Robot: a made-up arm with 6 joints.
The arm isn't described. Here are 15 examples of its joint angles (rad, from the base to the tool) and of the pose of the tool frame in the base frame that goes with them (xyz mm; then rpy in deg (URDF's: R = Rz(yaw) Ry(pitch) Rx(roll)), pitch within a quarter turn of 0, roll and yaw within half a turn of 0).
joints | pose
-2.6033 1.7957 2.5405 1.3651 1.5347 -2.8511 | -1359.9 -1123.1 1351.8 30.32 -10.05 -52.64
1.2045 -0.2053 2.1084 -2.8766 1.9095 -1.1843 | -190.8 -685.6 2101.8 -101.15 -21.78 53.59
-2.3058 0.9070 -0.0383 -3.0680 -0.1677 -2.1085 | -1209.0 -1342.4 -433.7 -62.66 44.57 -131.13
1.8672 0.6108 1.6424 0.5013 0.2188 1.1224 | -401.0 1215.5 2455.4 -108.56 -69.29 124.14
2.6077 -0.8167 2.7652 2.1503 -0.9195 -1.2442 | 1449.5 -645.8 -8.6 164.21 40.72 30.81
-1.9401 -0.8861 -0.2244 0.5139 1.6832 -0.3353 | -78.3 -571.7 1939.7 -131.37 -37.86 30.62
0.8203 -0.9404 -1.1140 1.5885 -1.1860 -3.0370 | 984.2 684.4 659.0 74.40 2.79 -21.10
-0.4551 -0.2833 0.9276 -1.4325 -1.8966 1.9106 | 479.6 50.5 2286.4 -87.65 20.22 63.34
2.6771 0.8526 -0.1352 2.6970 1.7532 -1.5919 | -1226.8 485.5 -344.7 76.64 19.71 -53.31
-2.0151 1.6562 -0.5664 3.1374 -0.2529 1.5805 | 7.7 16.9 -1056.4 -90.18 67.14 64.70
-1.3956 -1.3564 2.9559 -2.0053 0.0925 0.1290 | -193.5 962.2 -1010.3 -62.29 64.41 111.23
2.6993 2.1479 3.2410 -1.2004 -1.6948 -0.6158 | -1329.1 350.0 1283.0 61.75 15.96 -131.16
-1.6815 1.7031 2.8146 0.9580 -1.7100 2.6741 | -383.0 -1443.3 1530.9 -176.26 22.14 -157.34
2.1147 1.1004 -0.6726 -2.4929 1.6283 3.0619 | -63.6 423.3 -610.8 177.43 -12.48 -20.69
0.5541 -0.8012 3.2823 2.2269 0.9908 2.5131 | -1105.9 -471.5 -358.6 -115.89 8.22 169.71
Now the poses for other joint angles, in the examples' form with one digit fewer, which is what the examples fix.
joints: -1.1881 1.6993 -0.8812 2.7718 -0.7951 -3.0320
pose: -194 293 -749 -125.7 69.4 159.2
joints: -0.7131 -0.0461 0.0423 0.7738 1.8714 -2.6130
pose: 1215 -810 1478 36.7 -40.9 77.2
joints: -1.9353 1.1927 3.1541 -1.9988 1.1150 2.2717
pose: -285 -121 2053 74.3 -33.3 171.3
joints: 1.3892 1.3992 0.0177 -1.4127 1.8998 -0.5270
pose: 473 1163 -717 41.6 -20.2 -5.2
